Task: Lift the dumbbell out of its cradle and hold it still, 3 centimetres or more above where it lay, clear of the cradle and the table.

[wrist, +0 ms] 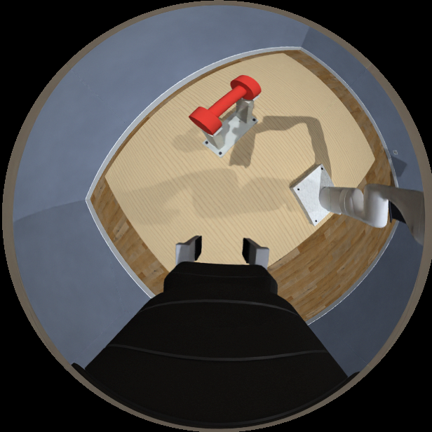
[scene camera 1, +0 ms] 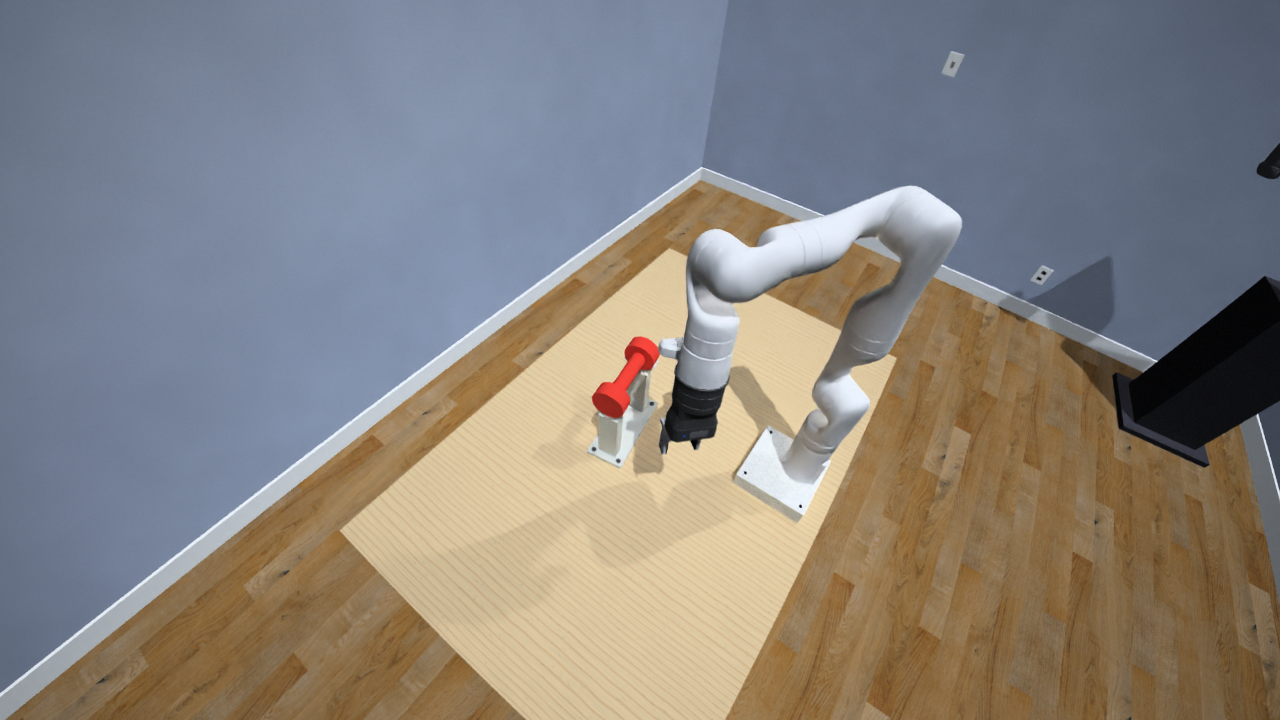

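Where they show: gripper, fingertip midpoint: [scene camera 1: 678, 447]; arm's base, origin of the base link: [scene camera 1: 800, 467].
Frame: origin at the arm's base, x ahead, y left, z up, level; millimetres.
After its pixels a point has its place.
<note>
A red dumbbell [scene camera 1: 633, 368] {y 107, x 448, z 196 mm} [wrist: 226, 103] rests across the two uprights of a white cradle [scene camera 1: 610, 435] {y 218, x 437, z 55 mm} [wrist: 231, 136], which stands on the pale wooden table top. The dumbbell's bar lies level between its two round heads. My gripper [scene camera 1: 680, 445] {y 324, x 229, z 351 mm} [wrist: 221, 245] is open, points down and has nothing between its fingers. In the scene view it is to the right of the cradle, on the side of the arm's base, apart from the dumbbell. In the wrist view the dumbbell and cradle are beyond the fingertips, toward the top.
The arm's white base plate [scene camera 1: 769, 479] {y 76, x 55, z 0 mm} [wrist: 310, 195] is bolted to the pale table top [scene camera 1: 626, 608] {y 507, x 199, z -47 mm} [wrist: 150, 150], right of the cradle. The arm arches above the table. A black stand [scene camera 1: 1208, 367] is at the far right of the scene view. Blue-grey walls rise behind.
</note>
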